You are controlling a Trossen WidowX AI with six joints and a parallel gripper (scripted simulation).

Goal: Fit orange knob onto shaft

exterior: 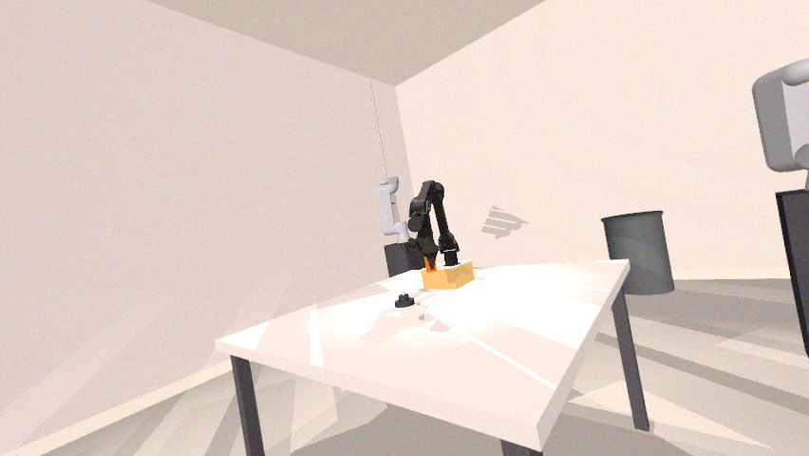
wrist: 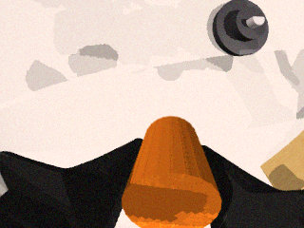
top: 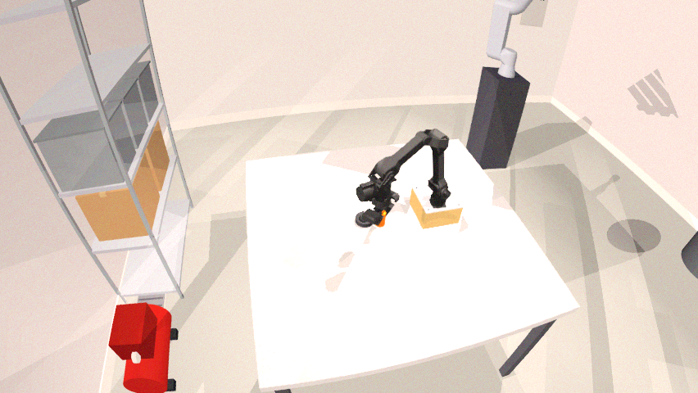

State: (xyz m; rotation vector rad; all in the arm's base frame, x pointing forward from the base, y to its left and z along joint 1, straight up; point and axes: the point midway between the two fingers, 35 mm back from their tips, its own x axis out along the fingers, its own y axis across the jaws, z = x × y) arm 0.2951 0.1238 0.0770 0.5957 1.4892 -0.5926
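Now: gripper tip 160 mm to the left of the dark round pedestal, 110 mm above it and 30 mm short of it. The rest, counted from my gripper tip: orange knob 40 mm above.
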